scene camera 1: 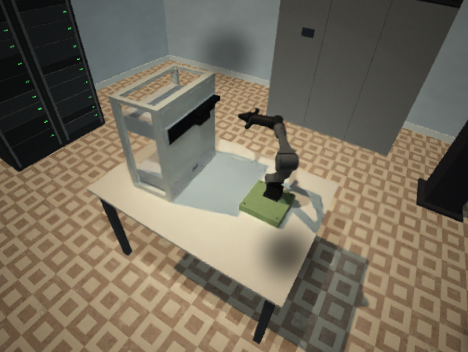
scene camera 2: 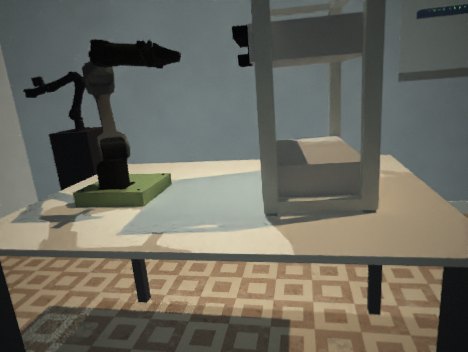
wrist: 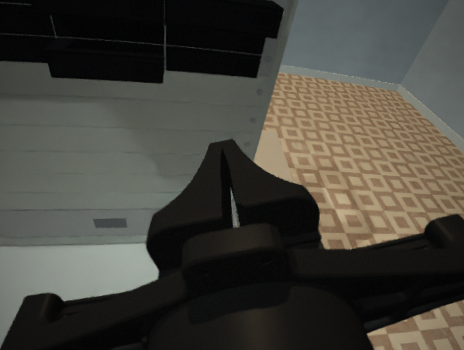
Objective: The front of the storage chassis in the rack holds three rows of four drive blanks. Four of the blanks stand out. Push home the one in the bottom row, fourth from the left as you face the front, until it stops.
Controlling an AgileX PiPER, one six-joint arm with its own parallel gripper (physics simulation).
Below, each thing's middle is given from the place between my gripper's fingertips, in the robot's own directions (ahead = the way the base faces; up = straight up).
I see the pale rack (scene camera 2: 319, 166) 33 cm ahead of my hand, 18 cm to the left of it and 13 cm below it.
